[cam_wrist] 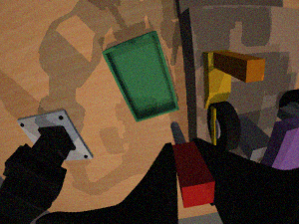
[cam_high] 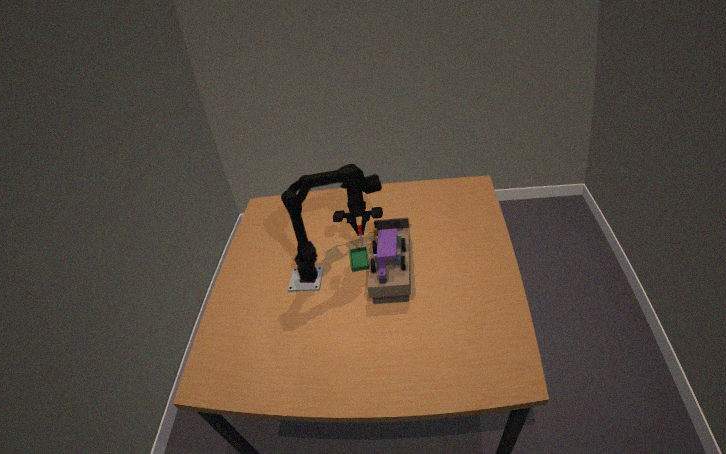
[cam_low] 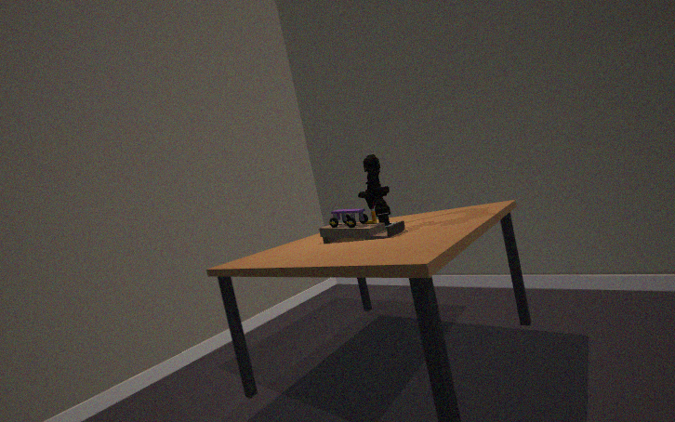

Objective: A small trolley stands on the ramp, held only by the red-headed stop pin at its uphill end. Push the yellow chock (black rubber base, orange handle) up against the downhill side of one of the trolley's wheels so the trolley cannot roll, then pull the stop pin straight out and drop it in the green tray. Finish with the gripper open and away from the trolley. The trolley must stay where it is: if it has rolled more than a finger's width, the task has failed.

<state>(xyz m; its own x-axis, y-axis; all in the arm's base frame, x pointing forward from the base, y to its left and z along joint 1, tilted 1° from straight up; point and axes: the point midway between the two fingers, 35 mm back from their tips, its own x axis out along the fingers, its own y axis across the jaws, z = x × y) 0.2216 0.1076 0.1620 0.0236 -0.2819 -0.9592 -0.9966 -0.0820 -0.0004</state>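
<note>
Right now the red-headed stop pin is right at my gripper tip. Round my gripper tip: green tray (3 cm behind, 14 cm below); purple trolley (11 cm ahead, 8 cm to the right, 2 cm below); yellow chock (5 cm ahead, 2 cm to the left, 5 cm below).
</note>
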